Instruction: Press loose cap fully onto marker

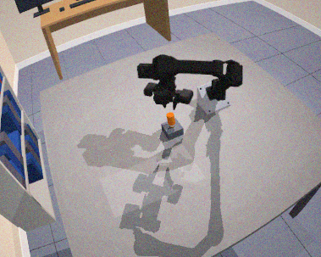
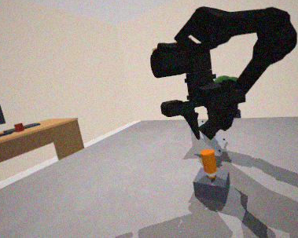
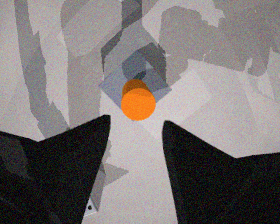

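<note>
The orange cap is 6 cm below my gripper tip.
</note>
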